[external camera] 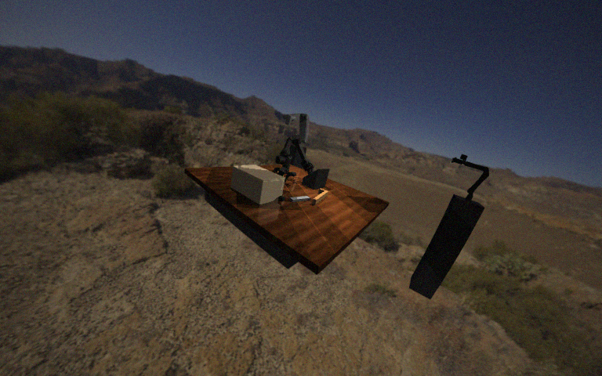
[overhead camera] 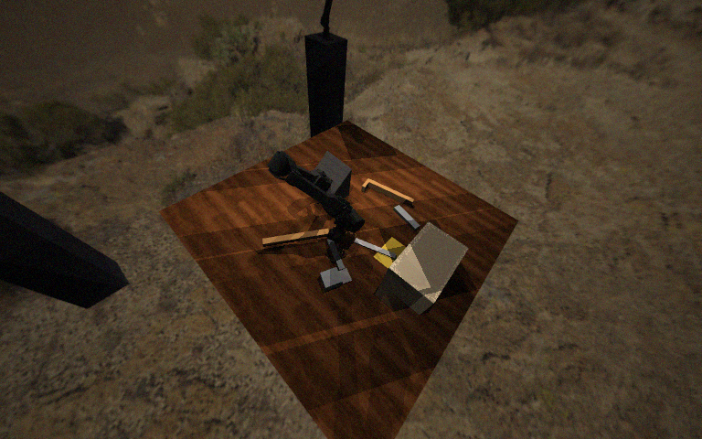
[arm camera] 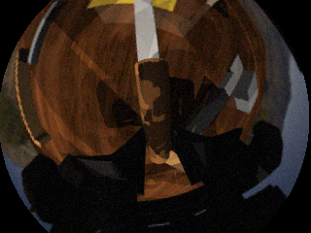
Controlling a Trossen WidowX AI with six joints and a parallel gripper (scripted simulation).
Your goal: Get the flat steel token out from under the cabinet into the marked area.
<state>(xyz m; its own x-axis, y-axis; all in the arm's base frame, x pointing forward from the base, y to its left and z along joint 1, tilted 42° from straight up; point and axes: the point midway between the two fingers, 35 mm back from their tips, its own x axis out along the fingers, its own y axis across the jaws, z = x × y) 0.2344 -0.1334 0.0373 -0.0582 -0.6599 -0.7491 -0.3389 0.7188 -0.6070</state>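
Right now my gripper tip is 12 cm to the left of the grey scraper and 11 cm short of it. Round my gripper tip: wooden stick: 16 cm to the right, 13 cm behind; then grey block: 19 cm to the right, 13 cm ahead, 1 cm above; then grey bar: 32 cm to the left, 17 cm ahead.
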